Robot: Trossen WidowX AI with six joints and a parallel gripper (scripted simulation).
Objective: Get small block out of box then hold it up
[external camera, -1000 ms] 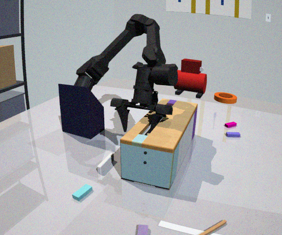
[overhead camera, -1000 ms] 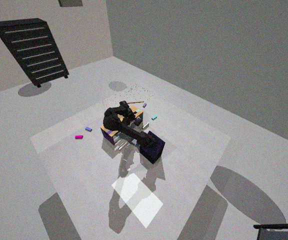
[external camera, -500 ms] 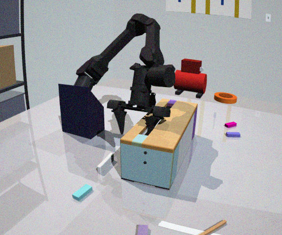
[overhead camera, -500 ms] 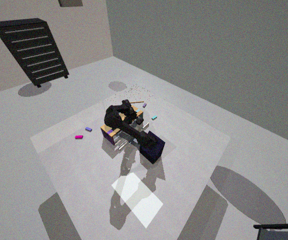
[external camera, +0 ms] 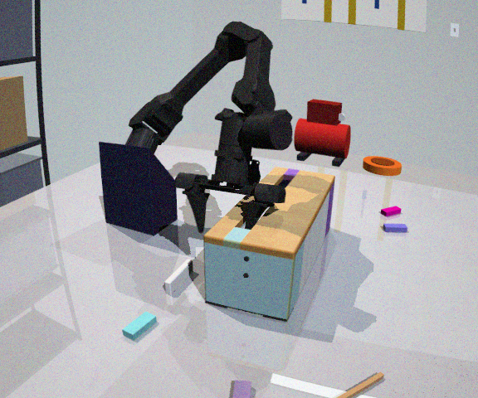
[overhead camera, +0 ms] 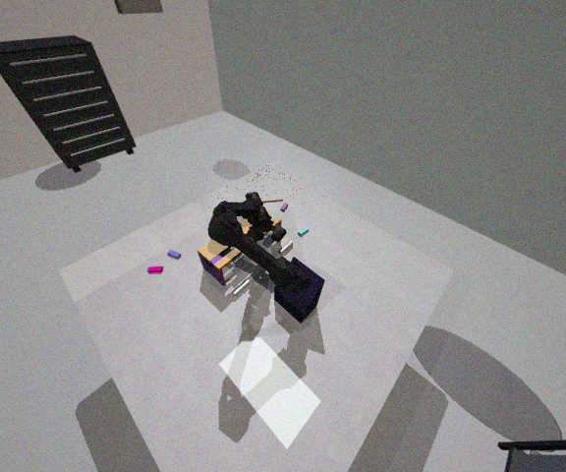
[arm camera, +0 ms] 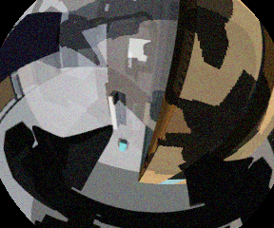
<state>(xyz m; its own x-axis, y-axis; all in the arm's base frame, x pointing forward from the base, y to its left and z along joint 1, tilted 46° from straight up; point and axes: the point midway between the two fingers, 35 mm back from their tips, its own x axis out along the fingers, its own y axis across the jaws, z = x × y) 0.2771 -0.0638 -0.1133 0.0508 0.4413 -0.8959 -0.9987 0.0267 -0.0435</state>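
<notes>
The tan block lies 6 cm ahead of my gripper tip and 2 cm to the right of it. The rest, counted from my gripper tip: purple brick 30 cm ahead, 35 cm to the left, 8 cm below; then box 3 cm ahead, 11 cm to the left, 3 cm below; then cyan block 6 cm behind, 19 cm to the right, 8 cm below.
</notes>
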